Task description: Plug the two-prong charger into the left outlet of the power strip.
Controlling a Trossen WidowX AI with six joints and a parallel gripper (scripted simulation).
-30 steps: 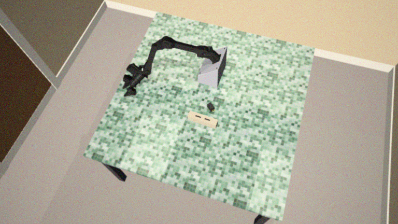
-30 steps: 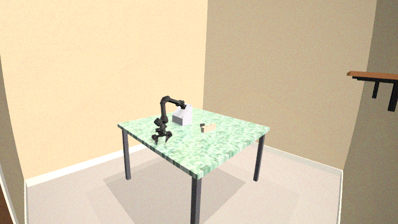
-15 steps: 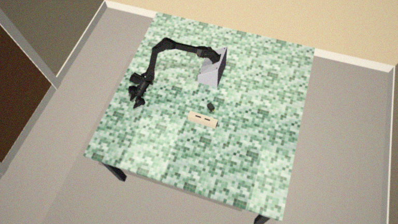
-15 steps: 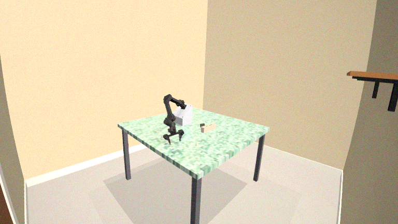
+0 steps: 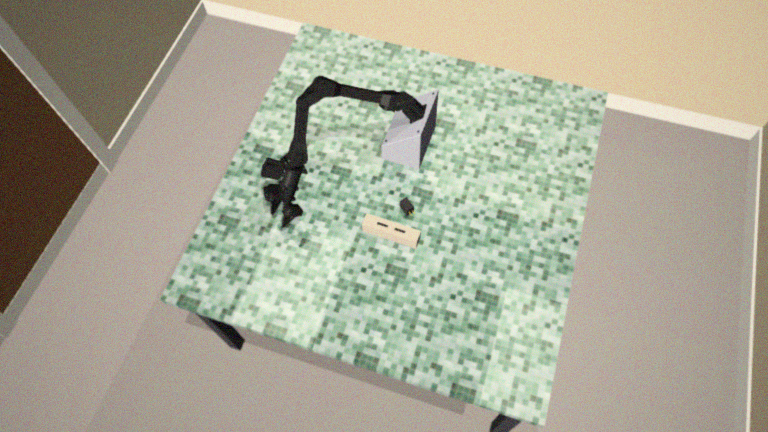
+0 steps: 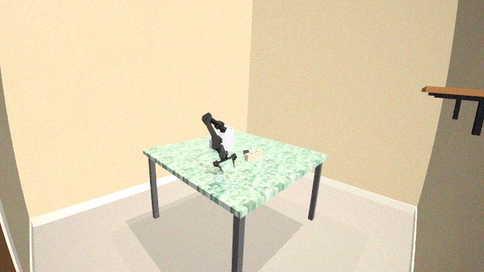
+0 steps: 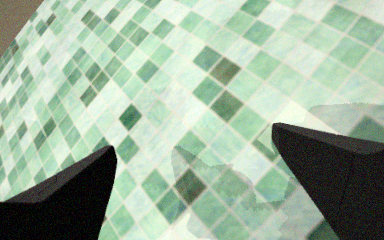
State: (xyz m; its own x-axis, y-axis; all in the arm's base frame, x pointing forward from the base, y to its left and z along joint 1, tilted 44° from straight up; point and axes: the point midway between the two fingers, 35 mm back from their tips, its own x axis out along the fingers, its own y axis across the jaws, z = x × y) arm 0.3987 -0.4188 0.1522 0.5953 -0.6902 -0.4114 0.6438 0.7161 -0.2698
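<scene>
Now: the black charger 440 mm to the left of my gripper tip, 150 mm behind it and 10 mm below it.
</scene>
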